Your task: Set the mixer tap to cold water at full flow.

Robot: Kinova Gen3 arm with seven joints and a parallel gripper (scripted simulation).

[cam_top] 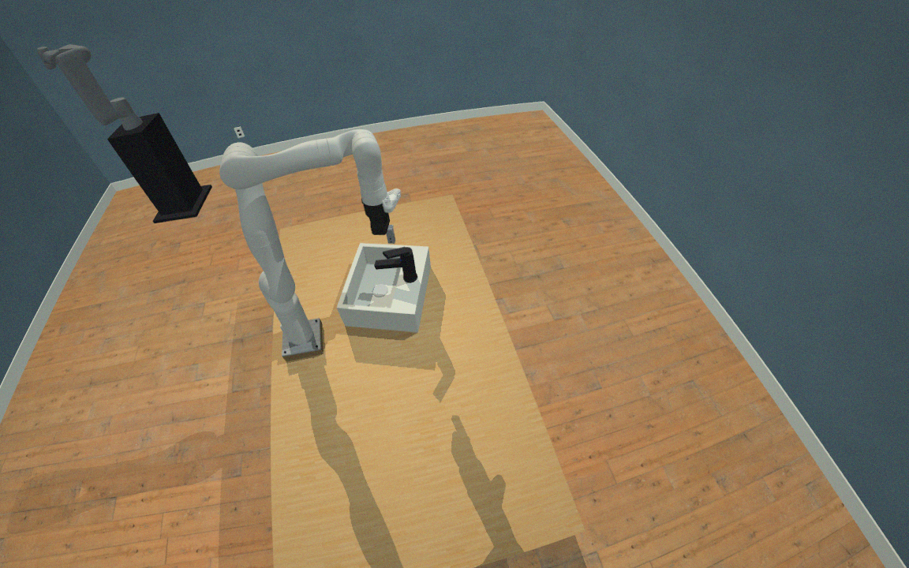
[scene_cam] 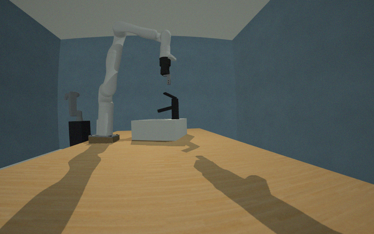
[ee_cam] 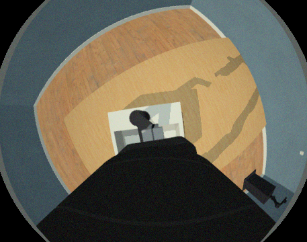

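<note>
The lever is 9 cm below my hand and 2 cm to the left of it. Also, from my hand: white basin 33 cm below, 8 cm behind, 7 cm to the left.
</note>
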